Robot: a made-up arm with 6 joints. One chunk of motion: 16 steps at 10 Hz.
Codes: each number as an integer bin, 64 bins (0 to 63) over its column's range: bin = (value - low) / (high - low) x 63, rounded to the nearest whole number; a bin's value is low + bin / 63 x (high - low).
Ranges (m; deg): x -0.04..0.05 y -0.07..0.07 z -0.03..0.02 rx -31..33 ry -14..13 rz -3..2
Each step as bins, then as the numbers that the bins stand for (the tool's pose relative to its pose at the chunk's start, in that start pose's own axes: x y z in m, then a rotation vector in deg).
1 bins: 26 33 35 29 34 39
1 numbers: -0.0029 0.0033 -0.0022 -1.54 0.57 0.10
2 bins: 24 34 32 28 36 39
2 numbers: -0.0057 0.0056 -0.0046 -2.56 1.43 0.10
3 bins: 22 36 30 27 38 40
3 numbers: -0.0086 0.0100 -0.0062 -3.57 2.29 0.17
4 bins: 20 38 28 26 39 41
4 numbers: -0.0114 0.0144 -0.0078 -4.59 2.71 0.25
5 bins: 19 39 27 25 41 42
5 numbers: -0.0129 0.0167 -0.0086 -5.60 3.57 0.33
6 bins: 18 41 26 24 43 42
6 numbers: -0.0143 0.0211 -0.0094 -6.62 4.43 0.33
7 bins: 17 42 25 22 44 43
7 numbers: -0.0157 0.0233 -0.0102 -8.65 4.86 0.41
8 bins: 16 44 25 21 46 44
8 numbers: -0.0171 0.0278 -0.0102 -9.67 5.71 0.49
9 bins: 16 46 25 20 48 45
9 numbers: -0.0171 0.0322 -0.0102 -10.68 6.57 0.57
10 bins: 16 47 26 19 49 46
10 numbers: -0.0171 0.0344 -0.0094 -11.70 7.00 0.65
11 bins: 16 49 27 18 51 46
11 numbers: -0.0171 0.0389 -0.0086 -12.71 7.86 0.65
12 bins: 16 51 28 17 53 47
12 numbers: -0.0171 0.0433 -0.0078 -13.73 8.71 0.73
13 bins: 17 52 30 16 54 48
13 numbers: -0.0157 0.0456 -0.0062 -14.75 9.14 0.81
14 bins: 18 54 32 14 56 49
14 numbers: -0.0143 0.0500 -0.0046 -16.78 10.00 0.89
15 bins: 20 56 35 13 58 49
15 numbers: -0.0114 0.0544 -0.0022 -17.79 10.86 0.89
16 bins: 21 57 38 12 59 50
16 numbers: -0.0100 0.0567 0.0002 -18.81 11.29 0.97
